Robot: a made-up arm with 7 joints.
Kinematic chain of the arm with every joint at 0, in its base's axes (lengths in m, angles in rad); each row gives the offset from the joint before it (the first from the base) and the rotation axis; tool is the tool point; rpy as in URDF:
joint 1: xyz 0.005 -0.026 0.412 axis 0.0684 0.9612 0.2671
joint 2: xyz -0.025 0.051 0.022 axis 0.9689 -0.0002 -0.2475
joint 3: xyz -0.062 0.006 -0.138 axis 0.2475 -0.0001 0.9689
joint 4: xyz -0.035 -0.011 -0.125 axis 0.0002 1 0
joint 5: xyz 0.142 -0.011 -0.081 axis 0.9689 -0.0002 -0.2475
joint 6: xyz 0.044 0.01 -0.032 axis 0.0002 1 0
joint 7: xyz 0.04 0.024 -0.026 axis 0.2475 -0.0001 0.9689
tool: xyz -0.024 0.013 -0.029 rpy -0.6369 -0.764 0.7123
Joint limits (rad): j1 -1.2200..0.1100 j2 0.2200..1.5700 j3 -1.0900..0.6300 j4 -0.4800..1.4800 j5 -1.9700..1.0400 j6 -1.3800..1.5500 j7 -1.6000..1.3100
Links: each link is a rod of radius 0.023 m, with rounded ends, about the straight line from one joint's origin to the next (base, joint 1, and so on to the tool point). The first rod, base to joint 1, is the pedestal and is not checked.
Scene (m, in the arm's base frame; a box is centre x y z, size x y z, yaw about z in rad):
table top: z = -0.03
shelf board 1: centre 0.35 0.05 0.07 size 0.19 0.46 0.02 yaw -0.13
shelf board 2: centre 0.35 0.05 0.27 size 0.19 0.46 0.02 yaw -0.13
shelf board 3: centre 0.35 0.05 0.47 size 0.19 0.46 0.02 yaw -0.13
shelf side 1: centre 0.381 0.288 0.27 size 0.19 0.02 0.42 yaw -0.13
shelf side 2: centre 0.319 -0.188 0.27 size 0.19 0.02 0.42 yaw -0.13
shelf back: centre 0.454 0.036 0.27 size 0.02 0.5 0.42 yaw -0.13
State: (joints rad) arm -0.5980 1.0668 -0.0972 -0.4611 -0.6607 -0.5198 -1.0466
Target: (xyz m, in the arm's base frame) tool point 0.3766 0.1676 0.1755
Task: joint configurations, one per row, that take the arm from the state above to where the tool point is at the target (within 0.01 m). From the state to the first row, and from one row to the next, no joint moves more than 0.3 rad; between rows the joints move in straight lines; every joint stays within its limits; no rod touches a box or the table.
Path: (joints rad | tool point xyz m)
1: -0.3954 1.0580 0.0004 -0.4674 -0.3717 -0.8065 -1.1322 | 0.2651 0.2074 0.3697
2: -0.1927 1.0493 0.0981 -0.4737 -0.0828 -1.0933 -1.2178 | 0.2185 0.2123 0.3709
3: 0.0099 1.0405 0.1957 -0.4800 0.2062 -1.3800 -1.3033 | 0.1714 0.2062 0.3661
4: -0.0053 1.0143 0.0434 -0.4685 -0.0877 -1.0925 -1.2142 | 0.1943 0.2156 0.3174
5: -0.0205 0.9881 -0.1089 -0.4569 -0.3816 -0.8050 -1.1250 | 0.2019 0.2124 0.2495
6: -0.0357 0.9619 -0.2612 -0.4454 -0.6755 -0.5175 -1.0358 | 0.1855 0.1926 0.1755
7: -0.2700 0.8725 -0.2725 -0.2608 -0.7008 -0.4785 -1.0469 | 0.2463 0.1959 0.1643
8: -0.5043 0.7831 -0.2838 -0.0761 -0.7260 -0.4395 -1.0581 | 0.3110 0.1878 0.1637
9: -0.7387 0.6936 -0.2951 0.1085 -0.7512 -0.4005 -1.0692 | 0.3766 0.1676 0.1755

